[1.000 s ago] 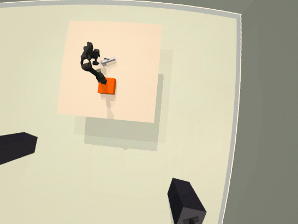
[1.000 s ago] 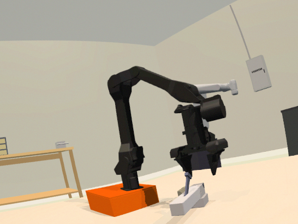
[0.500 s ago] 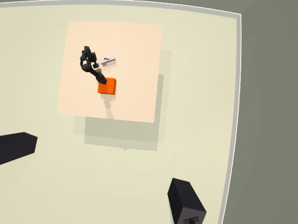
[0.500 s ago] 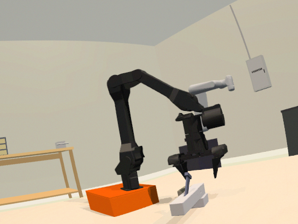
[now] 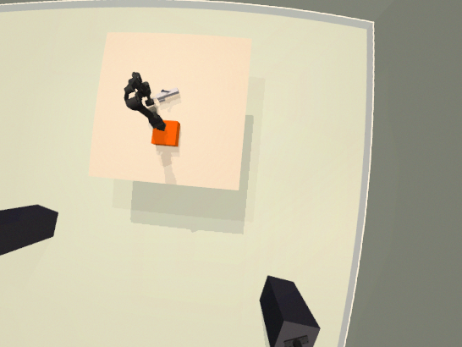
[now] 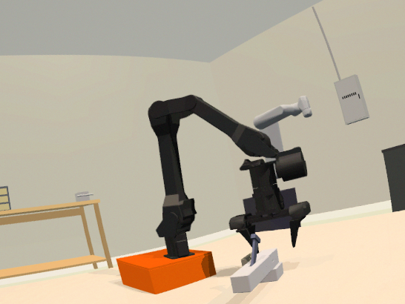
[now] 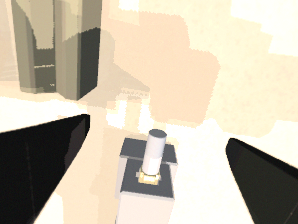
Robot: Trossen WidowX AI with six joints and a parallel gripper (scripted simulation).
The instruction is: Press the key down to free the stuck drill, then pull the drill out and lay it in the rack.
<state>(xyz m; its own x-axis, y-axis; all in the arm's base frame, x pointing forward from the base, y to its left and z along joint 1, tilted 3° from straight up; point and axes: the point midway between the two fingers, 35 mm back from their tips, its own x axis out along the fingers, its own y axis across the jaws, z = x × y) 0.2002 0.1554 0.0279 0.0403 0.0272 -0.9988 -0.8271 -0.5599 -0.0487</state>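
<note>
My gripper tip is now 4 cm short of the drill and 5 cm to the left of it. From my gripper tip the other things lie so: blue key 7 cm ahead, 11 cm to the right, 4 cm above; then rack 9 cm behind, 1 cm to the right, 3 cm below.
</note>
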